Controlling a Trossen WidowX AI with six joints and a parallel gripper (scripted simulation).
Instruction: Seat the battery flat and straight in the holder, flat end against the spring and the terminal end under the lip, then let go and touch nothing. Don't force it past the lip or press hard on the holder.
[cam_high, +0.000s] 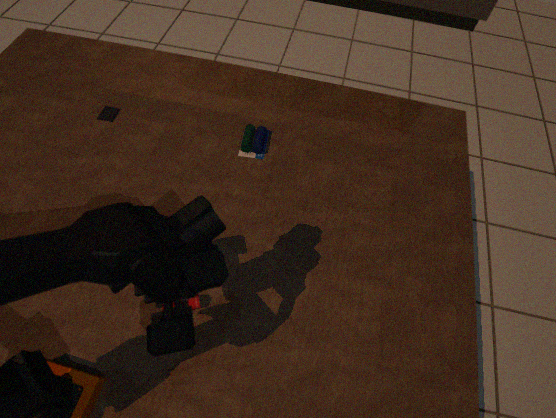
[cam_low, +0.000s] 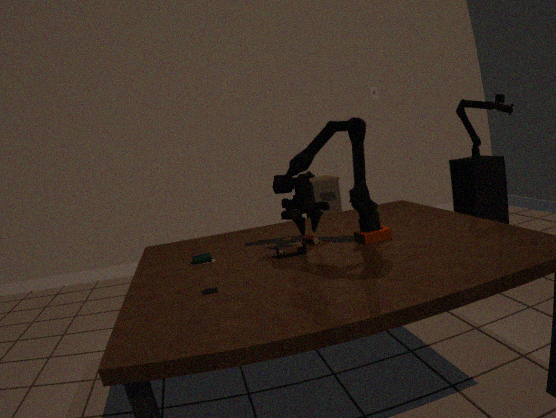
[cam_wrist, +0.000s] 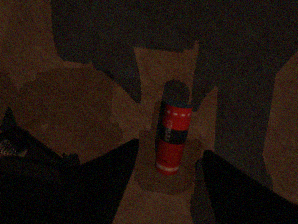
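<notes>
Now: the battery 2 cm below my gripper tip.
</notes>
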